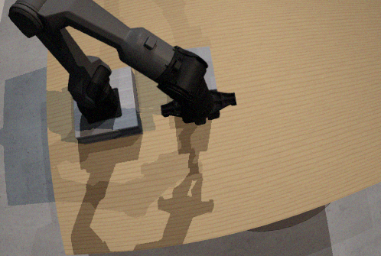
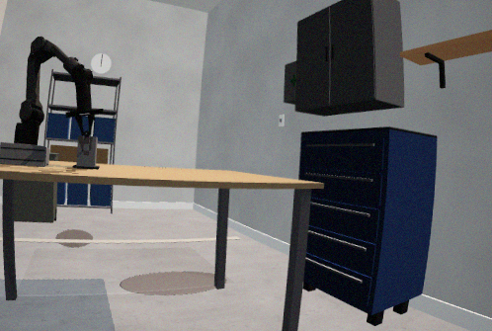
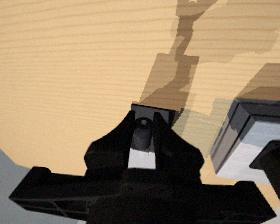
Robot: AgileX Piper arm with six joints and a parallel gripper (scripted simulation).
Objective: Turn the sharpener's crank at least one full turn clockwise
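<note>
Now: the crank knob 2 cm to the left of my hand.
</note>
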